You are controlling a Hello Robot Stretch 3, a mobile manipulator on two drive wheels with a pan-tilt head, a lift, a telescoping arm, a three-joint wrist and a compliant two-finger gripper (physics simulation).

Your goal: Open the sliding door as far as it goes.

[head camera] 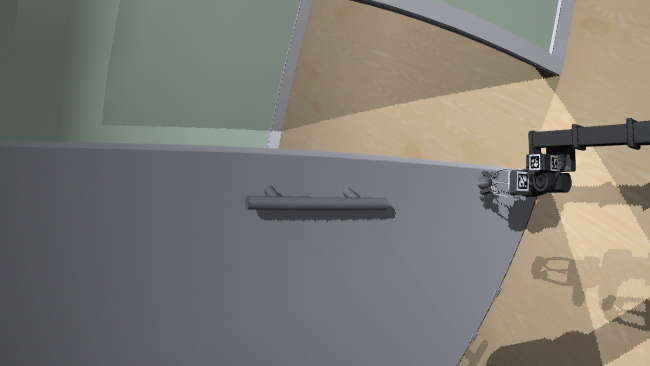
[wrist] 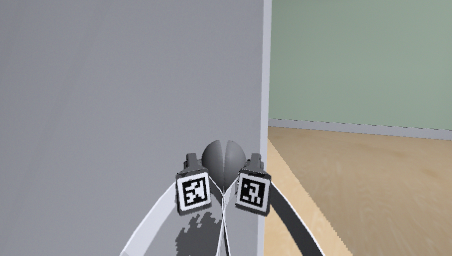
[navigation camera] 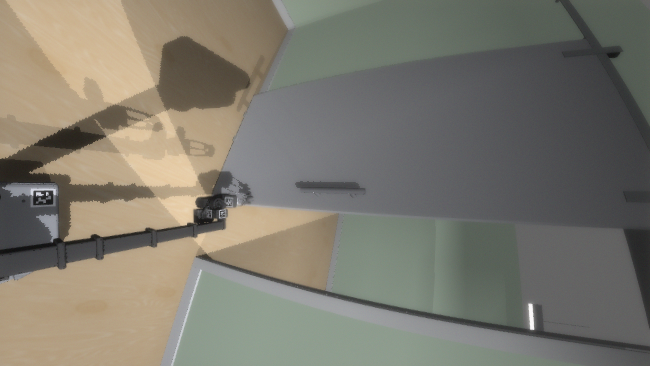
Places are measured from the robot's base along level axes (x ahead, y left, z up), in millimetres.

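Pixels of known places: gripper, between the fingertips: [head camera: 479,182] [wrist: 223,158] [navigation camera: 252,198].
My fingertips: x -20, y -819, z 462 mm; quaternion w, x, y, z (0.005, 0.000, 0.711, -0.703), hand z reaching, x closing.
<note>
Behind a point stands the place of what it marks.
The sliding door [head camera: 200,280] {x 214, y -1013, z 1098 mm} [navigation camera: 425,125] {x 340, y -1068, z 1268 mm} [wrist: 125,100] {x 123, y -973, z 496 mm} is a large grey panel, standing partly open. Its bar handle [head camera: 320,203] {x 31, y -858, z 884 mm} [navigation camera: 332,191] {x 28, y -859, z 888 mm} shows in the head and navigation views. A gap shows between the door's edge and the grey door frame [head camera: 500,37] {x -430, y -777, z 375 mm} [navigation camera: 350,306] {x -421, y -782, z 1007 mm}. My gripper [head camera: 484,181] {x -20, y -819, z 462 mm} [navigation camera: 248,194] {x -20, y -819, z 462 mm} [wrist: 223,158] {x -20, y -819, z 462 mm} is shut, with its fingertips together and nothing between them. It is in front of the door's face, close to the edge beside the opening, away from the handle. Whether the fingertips touch the door cannot be told.
A dark overhead rail [navigation camera: 575,20] {x 938, y -1347, z 2062 mm} with a hanger runs at the upper right of the navigation view. Green wall [head camera: 200,65] {x -830, y -3066, z 731 mm} [navigation camera: 270,330] {x -601, y -717, z 660 mm} [wrist: 360,60] {x -1299, y -2861, z 699 mm} and wooden floor [head camera: 400,120] {x -323, y -1788, z 0 mm} [wrist: 375,185] {x -774, y -1694, z 0 mm} show around and through the opening. My arm [head camera: 600,135] {x -104, y -379, z 567 mm} [navigation camera: 125,241] {x -100, y -238, z 570 mm} reaches towards the doorway.
</note>
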